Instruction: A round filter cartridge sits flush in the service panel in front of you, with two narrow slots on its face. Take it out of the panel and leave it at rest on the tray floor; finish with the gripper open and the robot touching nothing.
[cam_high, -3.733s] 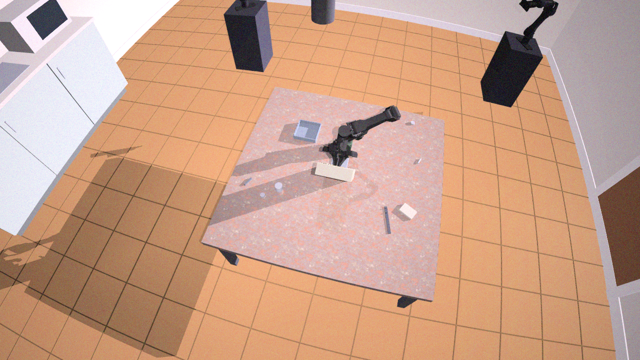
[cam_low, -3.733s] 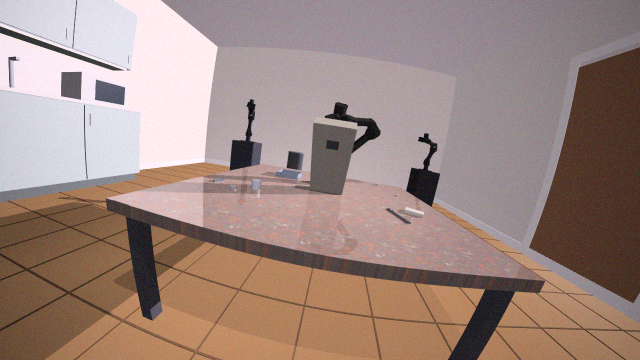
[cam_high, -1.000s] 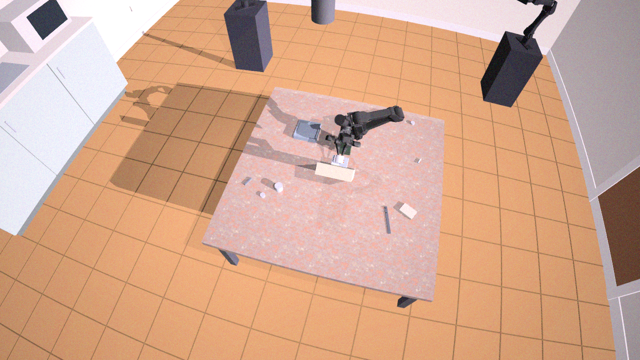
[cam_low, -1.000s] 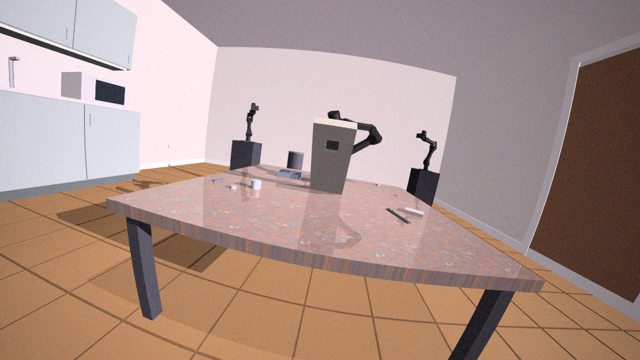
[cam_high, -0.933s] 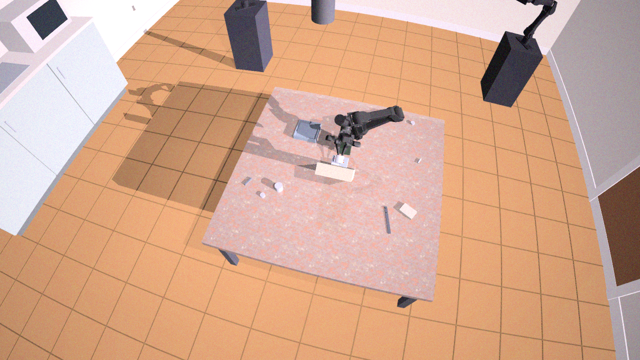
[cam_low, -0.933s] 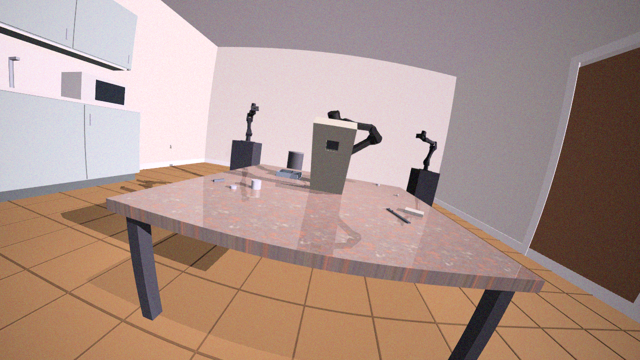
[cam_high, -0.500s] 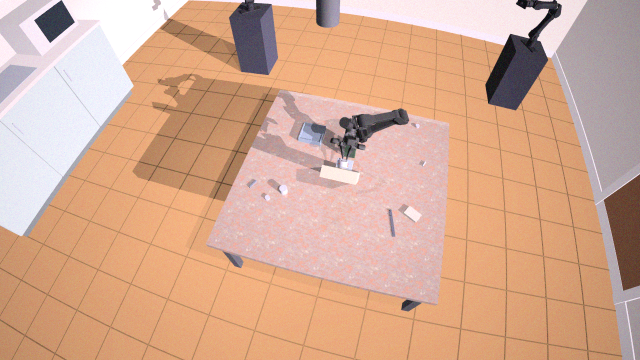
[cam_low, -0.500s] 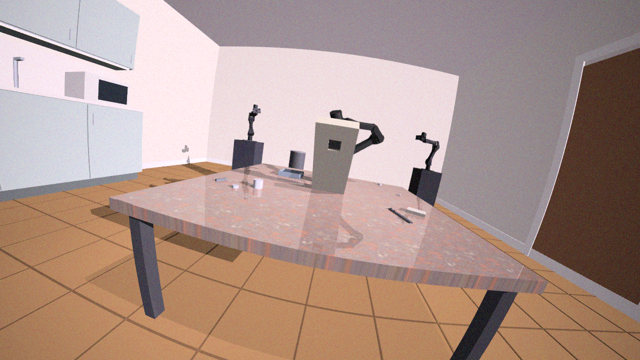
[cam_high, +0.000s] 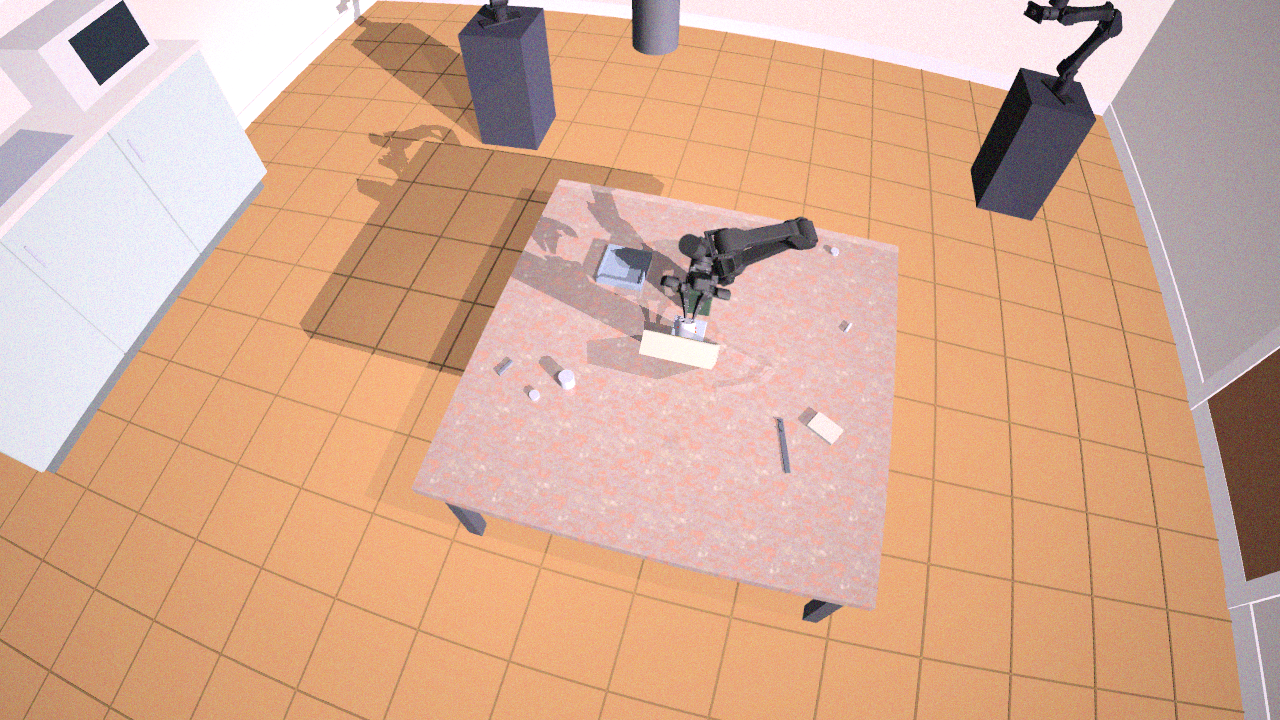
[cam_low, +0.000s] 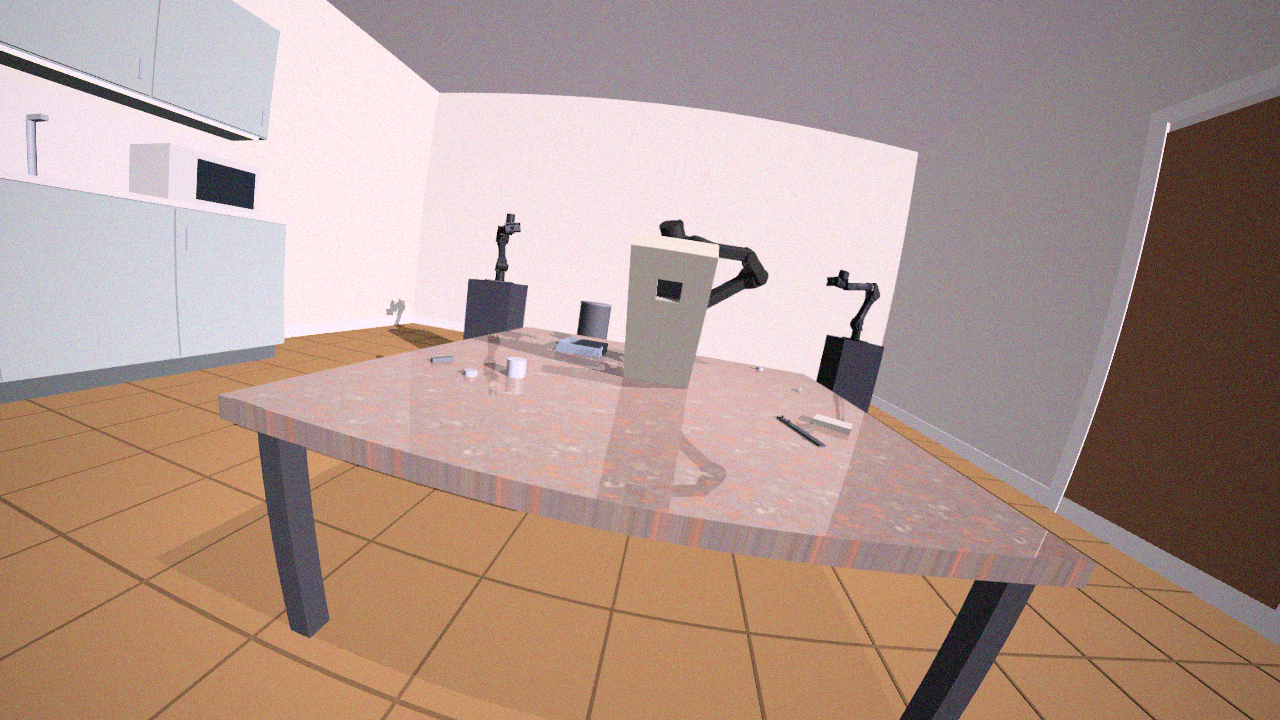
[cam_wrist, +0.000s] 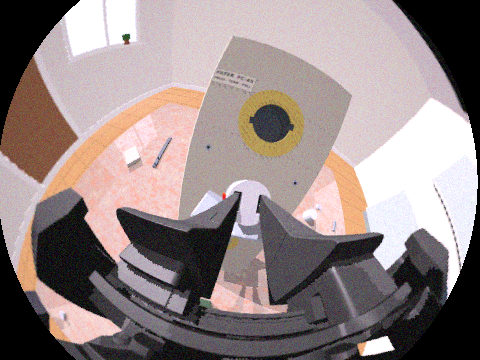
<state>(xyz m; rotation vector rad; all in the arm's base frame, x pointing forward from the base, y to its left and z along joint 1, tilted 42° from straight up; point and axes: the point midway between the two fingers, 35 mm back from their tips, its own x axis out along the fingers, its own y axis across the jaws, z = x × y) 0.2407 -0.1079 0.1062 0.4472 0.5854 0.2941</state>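
The white round filter cartridge is 2 cm below my gripper tip and 1 cm ahead of it. Also, from my gripper tip: beige block: 44 cm to the left, 24 cm below, 11 cm ahead; then grey-blue tray: 33 cm behind, 27 cm to the right, 24 cm below.
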